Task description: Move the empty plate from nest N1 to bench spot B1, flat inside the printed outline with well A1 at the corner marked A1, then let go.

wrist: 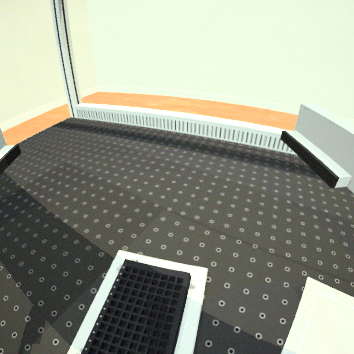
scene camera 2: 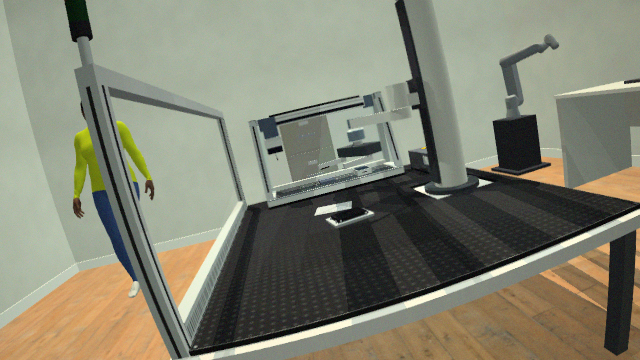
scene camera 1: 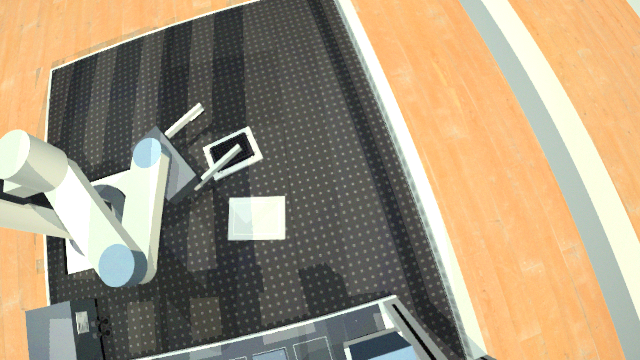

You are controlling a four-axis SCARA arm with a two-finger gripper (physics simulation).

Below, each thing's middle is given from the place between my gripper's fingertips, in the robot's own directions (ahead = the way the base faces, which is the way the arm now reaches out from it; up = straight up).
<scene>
The plate (scene camera 1: pixel 218 151) is 200 mm below my hand, 30 mm behind it and 20 mm to the left of it. Also, from my hand: nest (scene camera 1: pixel 217 176) 210 mm below, 30 mm behind, 20 mm to the left.
</scene>
